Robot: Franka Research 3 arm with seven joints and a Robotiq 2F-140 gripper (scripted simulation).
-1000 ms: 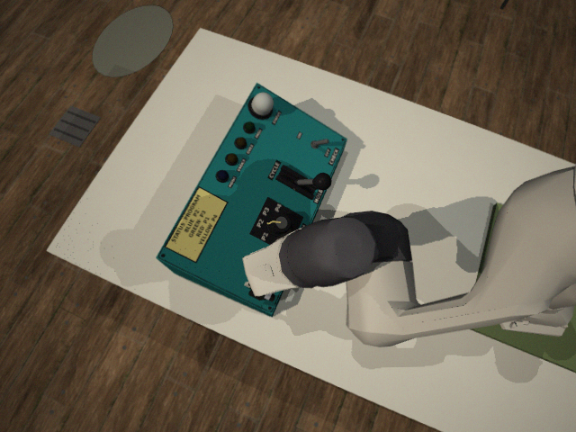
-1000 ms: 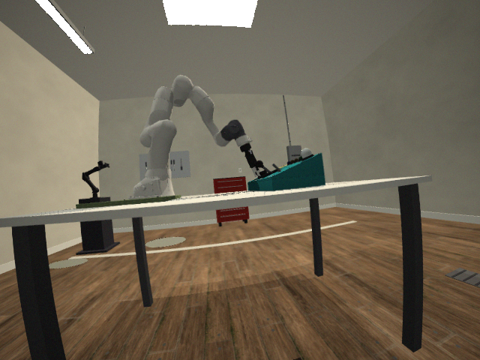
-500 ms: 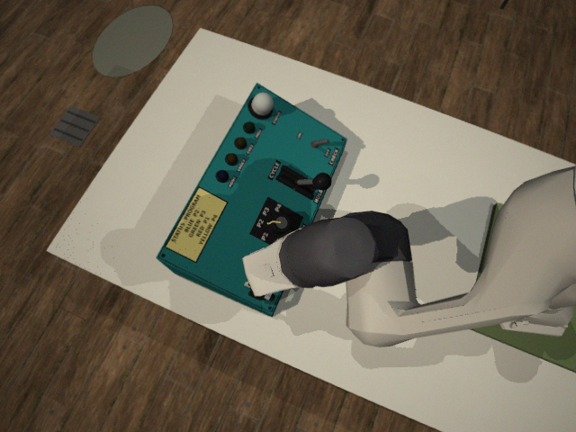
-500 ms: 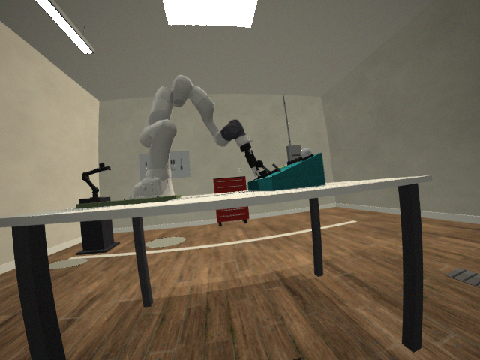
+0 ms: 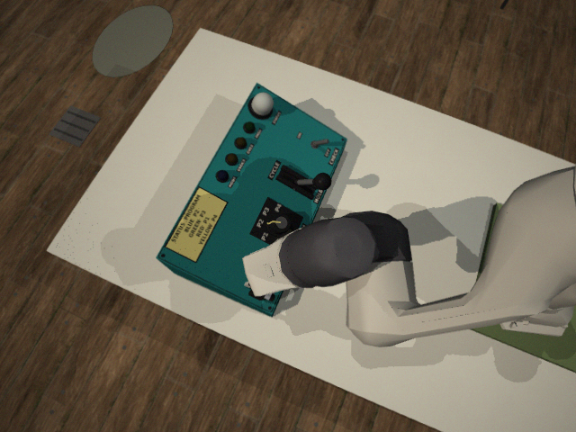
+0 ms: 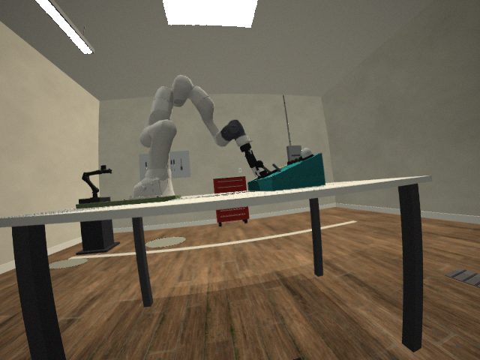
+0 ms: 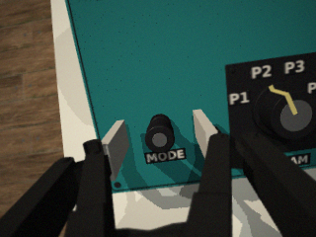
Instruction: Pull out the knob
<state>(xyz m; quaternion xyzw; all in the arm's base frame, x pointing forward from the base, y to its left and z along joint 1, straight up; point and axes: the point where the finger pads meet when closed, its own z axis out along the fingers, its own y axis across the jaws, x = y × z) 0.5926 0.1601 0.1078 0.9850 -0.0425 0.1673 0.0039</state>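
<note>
My hand is 1 cm short of the mode knob and 2 cm above it. Round my hand: cycle lever (4 cm behind, 24 cm to the right, 1 cm below); program dial (1 cm ahead, 12 cm to the right, 2 cm below); teal console (2 cm ahead, 18 cm to the right, 4 cm below).
</note>
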